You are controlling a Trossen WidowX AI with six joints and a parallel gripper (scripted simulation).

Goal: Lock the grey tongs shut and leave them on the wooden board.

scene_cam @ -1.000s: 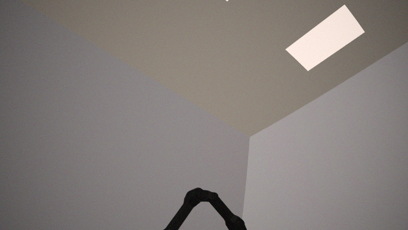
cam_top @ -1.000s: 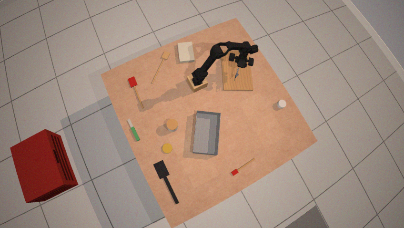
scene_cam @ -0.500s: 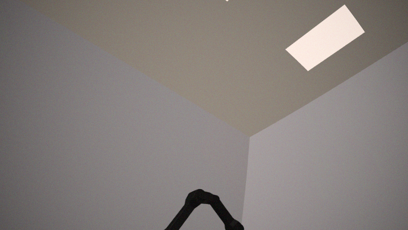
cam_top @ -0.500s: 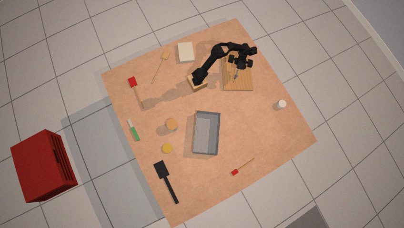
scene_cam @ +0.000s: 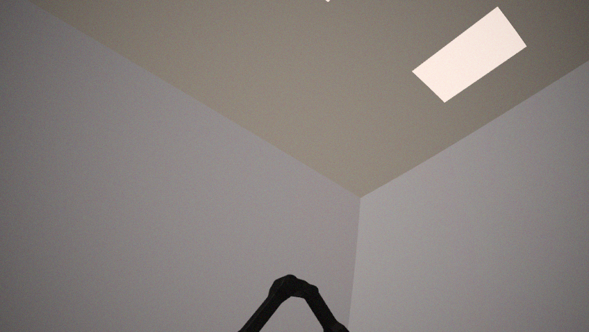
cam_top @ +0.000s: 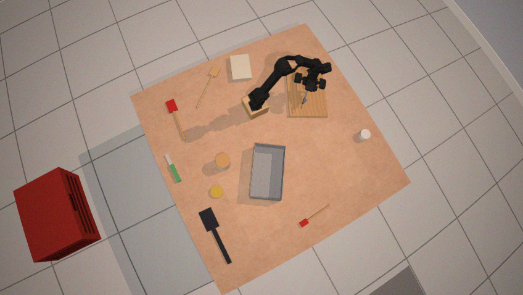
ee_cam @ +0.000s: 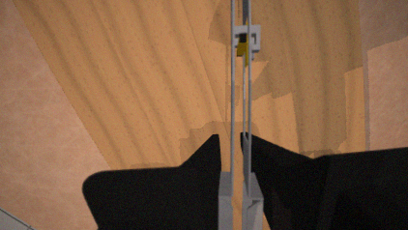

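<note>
My gripper tip is now 40 mm above the wooden board. Round my gripper tip: cream block 290 mm behind, 330 mm to the right, 30 mm below; then yellow slider part 40 mm ahead, 40 mm to the right, 30 mm above; then white cylinder 400 mm ahead, 220 mm to the left, 30 mm below.
</note>
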